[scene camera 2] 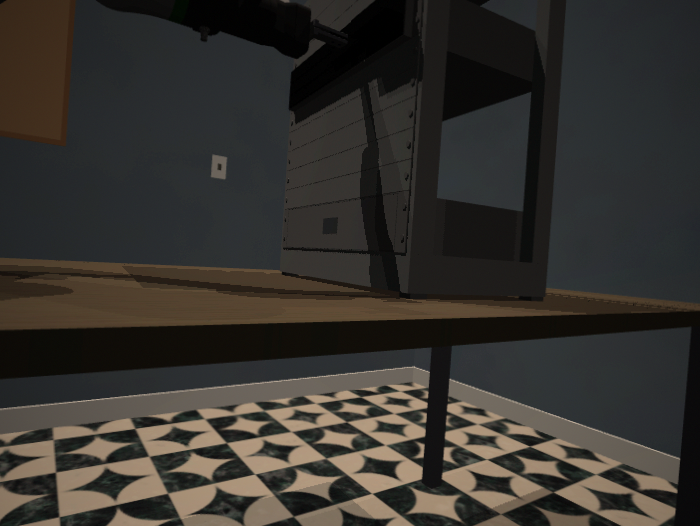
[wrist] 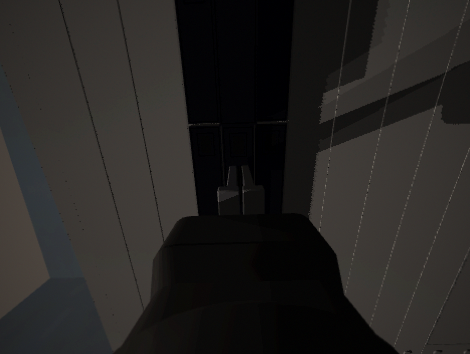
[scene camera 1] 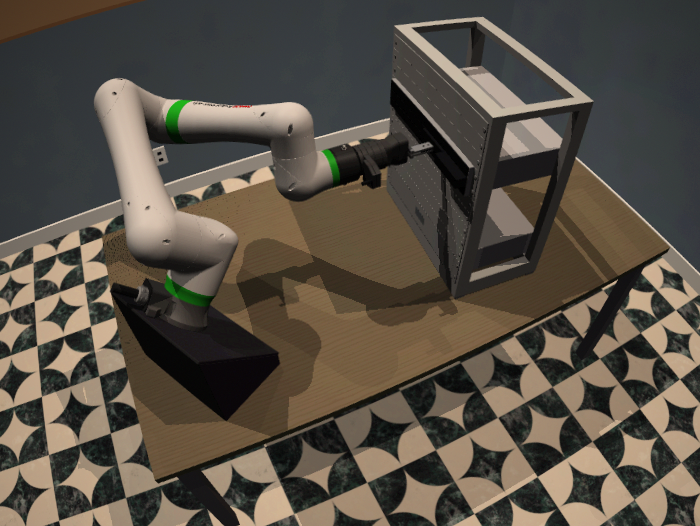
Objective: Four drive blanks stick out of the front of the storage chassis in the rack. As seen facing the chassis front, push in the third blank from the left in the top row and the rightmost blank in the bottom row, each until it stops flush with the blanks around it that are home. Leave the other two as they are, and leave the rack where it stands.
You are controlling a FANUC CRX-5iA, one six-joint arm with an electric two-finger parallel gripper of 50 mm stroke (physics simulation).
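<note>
The black storage chassis sits in the upper part of the grey rack. Its front is very dark; in the wrist view it shows three columns of dark blank faces with thin light seams. I cannot tell which blanks stick out. My gripper is shut and empty. Its fingertips point at the chassis front, in the wrist view over the middle column, just below the light cross seams. Whether they touch a blank cannot be told. The gripper body hides the lower part of the chassis front in the wrist view.
Light grey panels cover the rack front above and below the chassis. The rack stands on the wooden table. The black arm base stands at the table's other end.
</note>
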